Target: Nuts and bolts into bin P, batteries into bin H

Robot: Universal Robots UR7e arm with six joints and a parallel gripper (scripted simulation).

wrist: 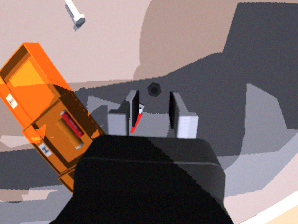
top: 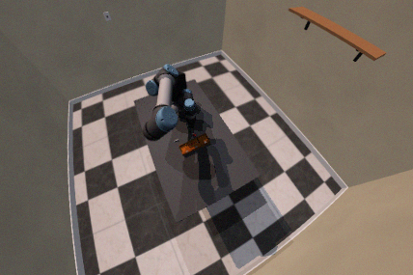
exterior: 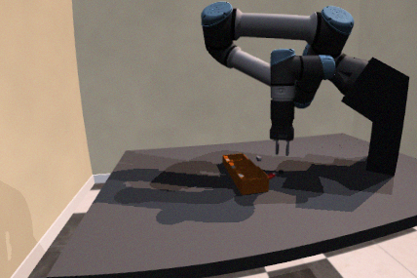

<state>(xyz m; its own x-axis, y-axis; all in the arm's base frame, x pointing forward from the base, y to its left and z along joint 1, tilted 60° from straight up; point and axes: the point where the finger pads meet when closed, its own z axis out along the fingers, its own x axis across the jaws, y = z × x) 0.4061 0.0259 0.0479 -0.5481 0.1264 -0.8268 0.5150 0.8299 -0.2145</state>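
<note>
The dark nut is 8 cm below my hand. Also, from my hand: red battery: 12 cm ahead, 8 cm below, 4 cm to the right; then orange battery: 13 cm ahead, 7 cm below, 3 cm to the right; then orange three-compartment bin: 13 cm ahead, 7 cm below, 4 cm to the right.
</note>
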